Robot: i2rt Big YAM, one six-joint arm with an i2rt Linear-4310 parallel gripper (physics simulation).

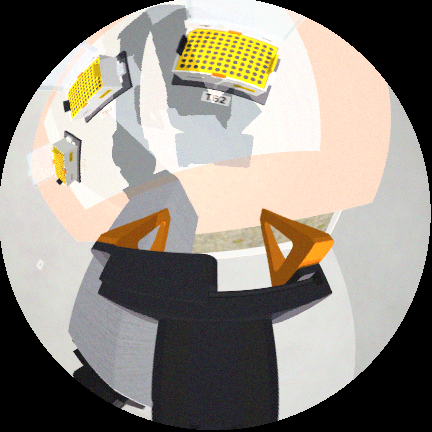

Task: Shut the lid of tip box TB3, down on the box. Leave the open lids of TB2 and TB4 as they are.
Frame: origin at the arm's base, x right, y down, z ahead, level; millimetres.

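Seen in the pictures: gripper, fingertip midpoint: [214, 213].
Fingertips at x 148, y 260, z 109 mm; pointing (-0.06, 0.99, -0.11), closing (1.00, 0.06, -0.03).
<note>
A point is followed by its place in that frame.
Tip box TB2 [227, 57] @(z 284, x 164, y 346 mm) stands at the top, with its yellow perforated rack showing and its clear lid [220, 11] standing open behind it. A second tip box [95, 87] @(z 307, x -50, y 347 mm) at the upper left has its clear lid open. A third, smaller-looking tip box [66, 160] @(z 200, x -245, y 353 mm) at the far left also has its clear lid [41, 161] @(z 252, x -348, y 308 mm) open. The labels by these two boxes are too faint to read, so I cannot tell which is TB3. My gripper [214, 213] @(z 109, x 148, y 260 mm) is open and empty, with its orange fingers wide apart, well away from all three boxes.
The boxes stand on a white mat [295, 117] @(z 212, x 288, y 403 mm) on a peach-coloured table top [352, 130] @(z 240, x 462, y 406 mm). Dark grey shadows fall across the mat between TB2 and the left boxes. A grey brushed part [175, 205] @(z 51, x 70, y 343 mm) shows behind the left finger. The table's near edge runs behind the fingers.
</note>
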